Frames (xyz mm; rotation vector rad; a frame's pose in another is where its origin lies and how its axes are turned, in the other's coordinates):
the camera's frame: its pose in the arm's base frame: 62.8 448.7 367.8 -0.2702 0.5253 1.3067
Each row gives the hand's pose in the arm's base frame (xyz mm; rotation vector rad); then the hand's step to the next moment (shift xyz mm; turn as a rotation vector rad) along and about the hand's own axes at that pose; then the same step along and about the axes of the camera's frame.
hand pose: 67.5 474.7 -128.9 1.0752 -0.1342 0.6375
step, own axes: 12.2 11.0 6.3 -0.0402 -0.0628 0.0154
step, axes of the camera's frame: -4.8 -2.5 16.7 -0.0119 -0.0228 -0.0717
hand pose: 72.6 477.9 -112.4 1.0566 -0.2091 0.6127
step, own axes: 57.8 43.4 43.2 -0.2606 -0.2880 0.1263
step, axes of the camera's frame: -36.6 -19.1 73.4 -0.1248 -0.0713 -0.3823
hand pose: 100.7 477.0 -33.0 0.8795 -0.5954 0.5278
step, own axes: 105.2 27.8 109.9 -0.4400 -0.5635 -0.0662
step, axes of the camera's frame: -115.2 -28.2 99.2 0.0627 -0.2085 -0.6842
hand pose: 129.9 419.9 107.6 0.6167 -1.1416 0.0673
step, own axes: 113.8 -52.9 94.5 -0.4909 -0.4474 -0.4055
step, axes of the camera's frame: -154.3 -10.0 27.7 0.3761 -0.3573 -0.5800
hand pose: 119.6 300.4 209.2 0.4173 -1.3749 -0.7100
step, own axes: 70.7 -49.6 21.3 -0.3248 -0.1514 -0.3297
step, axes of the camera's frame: -85.0 9.5 -24.5 0.3030 -0.2907 -0.2466
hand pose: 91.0 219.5 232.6 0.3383 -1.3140 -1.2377
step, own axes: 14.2 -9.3 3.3 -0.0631 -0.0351 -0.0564
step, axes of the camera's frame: -14.0 6.7 -7.7 0.0593 -0.0475 -0.0511
